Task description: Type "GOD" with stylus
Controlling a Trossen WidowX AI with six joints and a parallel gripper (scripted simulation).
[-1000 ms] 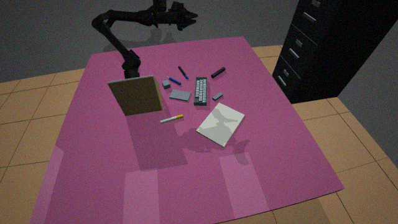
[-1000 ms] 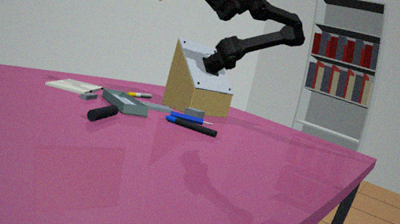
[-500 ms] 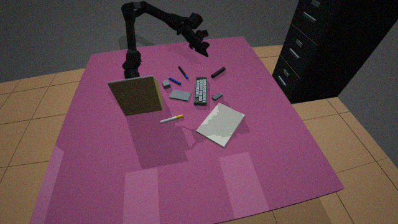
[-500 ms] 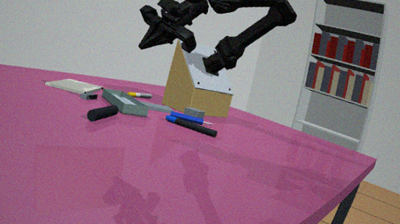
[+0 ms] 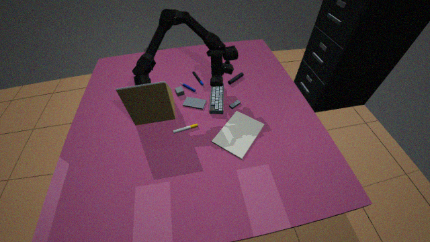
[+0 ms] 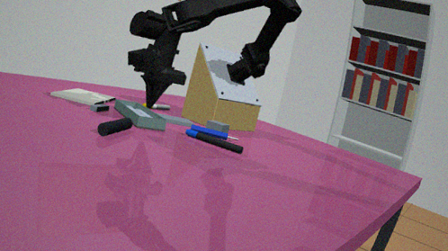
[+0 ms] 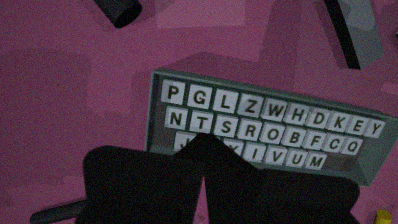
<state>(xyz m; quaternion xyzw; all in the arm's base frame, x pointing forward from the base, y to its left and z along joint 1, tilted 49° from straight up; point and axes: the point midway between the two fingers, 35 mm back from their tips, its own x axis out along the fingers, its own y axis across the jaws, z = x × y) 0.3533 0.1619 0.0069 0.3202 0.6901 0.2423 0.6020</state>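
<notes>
The blue stylus lies 180 mm behind my gripper tip, 70 mm to the left of it and 30 mm below it. Also, from my gripper tip: grey pad: 130 mm behind, 80 mm to the right, 40 mm below; black cylinder: 130 mm ahead, 90 mm to the left, 30 mm below; blue-capped black marker: 100 mm to the left, 90 mm behind, 30 mm below.
</notes>
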